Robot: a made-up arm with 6 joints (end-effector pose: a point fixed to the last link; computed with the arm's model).
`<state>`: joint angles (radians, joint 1 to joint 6).
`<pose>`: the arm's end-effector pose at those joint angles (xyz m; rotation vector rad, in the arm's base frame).
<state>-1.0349 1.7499 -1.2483 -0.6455 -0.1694 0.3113</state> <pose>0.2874 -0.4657 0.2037 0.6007 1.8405 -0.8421</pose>
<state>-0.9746 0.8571 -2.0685 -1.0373 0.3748 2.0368</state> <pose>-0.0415 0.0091 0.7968 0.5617 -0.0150 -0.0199</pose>
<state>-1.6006 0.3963 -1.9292 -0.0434 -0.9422 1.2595</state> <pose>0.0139 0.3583 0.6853 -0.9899 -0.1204 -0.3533</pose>
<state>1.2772 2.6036 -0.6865 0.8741 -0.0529 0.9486</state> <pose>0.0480 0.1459 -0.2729 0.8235 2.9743 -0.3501</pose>
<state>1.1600 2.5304 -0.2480 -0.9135 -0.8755 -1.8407</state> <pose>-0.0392 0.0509 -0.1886 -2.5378 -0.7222 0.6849</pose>
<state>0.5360 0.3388 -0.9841 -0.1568 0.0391 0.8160</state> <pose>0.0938 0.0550 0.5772 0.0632 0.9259 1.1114</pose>
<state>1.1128 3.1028 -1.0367 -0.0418 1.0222 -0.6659</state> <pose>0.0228 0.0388 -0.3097 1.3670 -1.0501 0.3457</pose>
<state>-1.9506 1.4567 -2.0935 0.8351 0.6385 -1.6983</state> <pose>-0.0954 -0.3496 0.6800 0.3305 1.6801 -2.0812</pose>
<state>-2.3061 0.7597 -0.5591 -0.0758 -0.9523 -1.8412</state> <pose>-0.1939 -0.2229 0.3705 -0.1150 -0.8781 2.0031</pose>
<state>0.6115 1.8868 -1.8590 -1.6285 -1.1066 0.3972</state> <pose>0.4033 0.3837 0.3994 -1.6013 0.1394 0.3596</pose>
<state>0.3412 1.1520 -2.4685 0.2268 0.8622 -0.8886</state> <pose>0.0285 0.0269 0.8042 -0.6579 0.7914 -0.2755</pose>
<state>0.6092 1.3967 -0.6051 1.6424 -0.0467 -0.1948</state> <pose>0.3182 0.2168 0.0792 1.0393 2.2663 0.9533</pose>
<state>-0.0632 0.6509 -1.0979 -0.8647 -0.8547 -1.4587</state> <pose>0.1701 0.0425 0.5949 -0.7625 -0.3775 -1.9496</pose>
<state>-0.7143 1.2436 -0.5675 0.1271 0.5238 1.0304</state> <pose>0.2609 -0.2184 0.0909 2.1445 1.6330 0.2176</pose>
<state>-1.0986 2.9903 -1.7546 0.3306 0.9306 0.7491</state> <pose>0.2107 -0.3595 -0.3161 -2.3130 -1.3040 -0.3985</pose>
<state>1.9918 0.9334 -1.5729 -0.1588 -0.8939 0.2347</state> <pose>-0.0688 0.1257 0.7188 -0.0476 -0.1520 2.1202</pose>
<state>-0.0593 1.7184 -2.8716 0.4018 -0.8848 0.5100</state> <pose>0.1242 -0.0354 0.8226 0.0709 -0.6026 0.7711</pose>
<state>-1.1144 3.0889 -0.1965 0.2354 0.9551 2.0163</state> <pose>-0.0614 0.1651 -0.0272 -0.9821 0.2453 0.8607</pose>
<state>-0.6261 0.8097 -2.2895 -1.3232 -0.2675 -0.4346</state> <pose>-0.1425 0.1323 0.8061 -0.2380 -0.2449 -2.3660</pose>
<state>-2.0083 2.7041 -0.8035 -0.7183 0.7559 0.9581</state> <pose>-0.0918 -0.0975 -0.2624 -1.9664 -1.0232 -0.3676</pose>
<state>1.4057 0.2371 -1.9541 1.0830 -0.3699 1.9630</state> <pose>-0.0376 -0.4052 0.6607 0.0839 0.5890 -1.7470</pose>
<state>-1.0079 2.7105 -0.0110 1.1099 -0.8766 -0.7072</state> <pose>-0.1116 0.0574 -0.1044 -1.0921 -2.0305 0.5877</pose>
